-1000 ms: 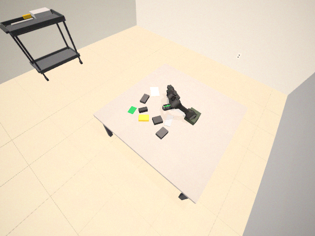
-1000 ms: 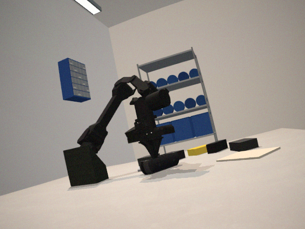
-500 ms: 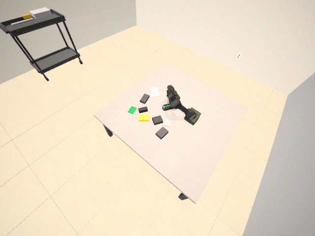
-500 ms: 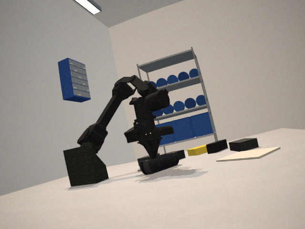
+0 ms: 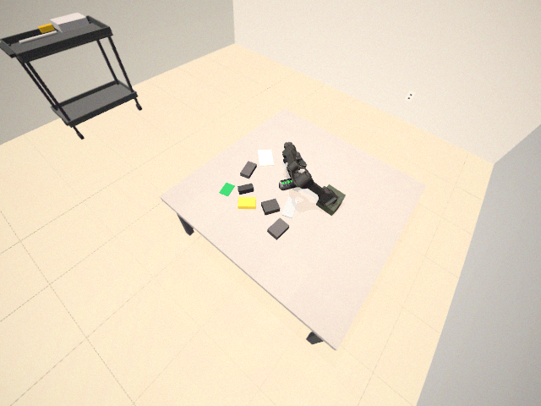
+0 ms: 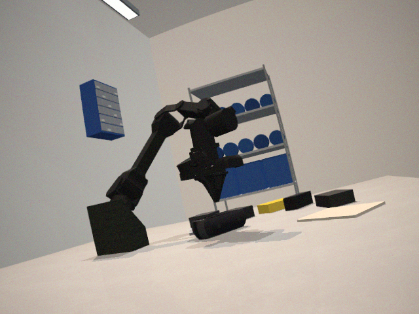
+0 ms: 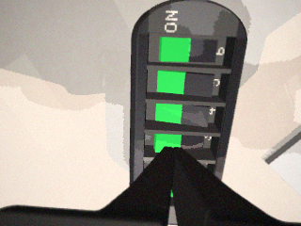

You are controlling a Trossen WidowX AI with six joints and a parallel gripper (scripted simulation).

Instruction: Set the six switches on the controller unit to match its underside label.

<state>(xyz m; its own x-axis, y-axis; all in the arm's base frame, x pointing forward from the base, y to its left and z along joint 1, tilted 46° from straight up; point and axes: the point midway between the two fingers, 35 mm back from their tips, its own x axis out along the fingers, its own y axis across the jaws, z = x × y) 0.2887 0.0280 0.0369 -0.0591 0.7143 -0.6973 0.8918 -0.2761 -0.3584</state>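
My gripper tip is now 12 cm past the light grey plate, 14 cm to the right of it and 8 cm above it. From my gripper tip the other things lie so: green card: 26 cm ahead, 33 cm to the left, 8 cm below; yellow block: 8 cm ahead, 31 cm to the left, 6 cm below; white sheet: 29 cm ahead, 6 cm to the right, 8 cm below.
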